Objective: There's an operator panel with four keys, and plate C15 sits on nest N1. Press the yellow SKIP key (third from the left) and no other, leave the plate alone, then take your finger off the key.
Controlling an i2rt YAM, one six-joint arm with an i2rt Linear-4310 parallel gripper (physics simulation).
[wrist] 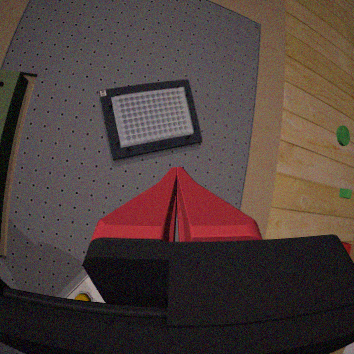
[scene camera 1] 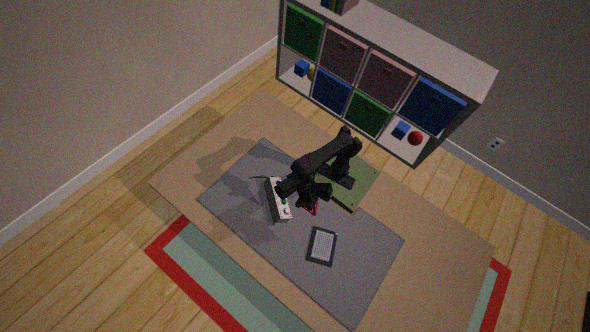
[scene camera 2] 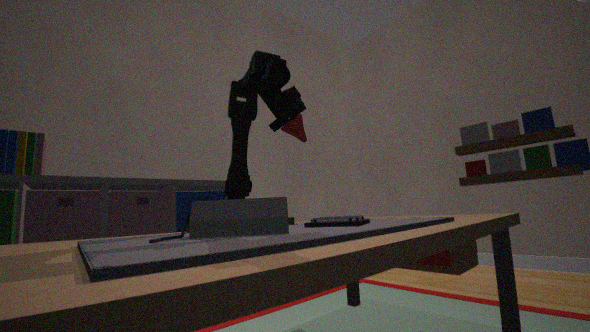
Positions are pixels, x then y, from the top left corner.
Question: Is the gripper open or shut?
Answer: Shut.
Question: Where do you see a black-framed well plate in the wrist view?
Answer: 151,115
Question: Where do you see a white button box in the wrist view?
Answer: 81,283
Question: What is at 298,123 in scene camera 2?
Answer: The gripper.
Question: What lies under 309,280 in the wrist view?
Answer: The gripper.
